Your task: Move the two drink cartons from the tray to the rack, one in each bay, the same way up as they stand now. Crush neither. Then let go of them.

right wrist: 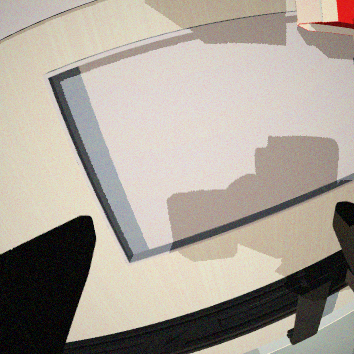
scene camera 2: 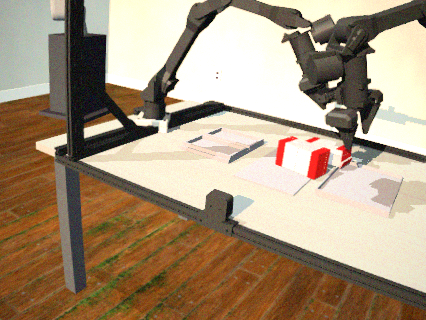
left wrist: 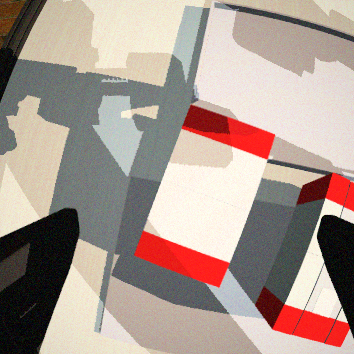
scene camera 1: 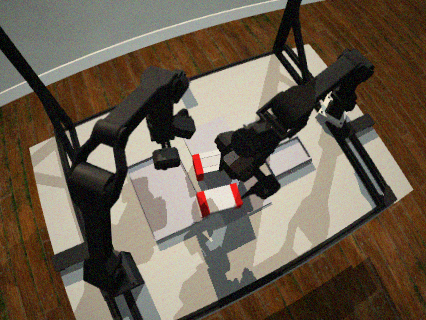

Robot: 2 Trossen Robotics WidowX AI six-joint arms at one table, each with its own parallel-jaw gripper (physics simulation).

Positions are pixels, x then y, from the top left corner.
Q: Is my right gripper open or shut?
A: Open.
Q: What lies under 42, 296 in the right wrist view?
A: My right gripper.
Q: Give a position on a pale mat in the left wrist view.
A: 144, 300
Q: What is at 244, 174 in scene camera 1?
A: My left gripper.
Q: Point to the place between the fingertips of my right gripper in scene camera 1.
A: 161, 156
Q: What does my left gripper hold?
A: Nothing.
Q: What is my right gripper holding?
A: Nothing.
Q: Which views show my right gripper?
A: The right wrist view, scene camera 2 and scene camera 1 only.
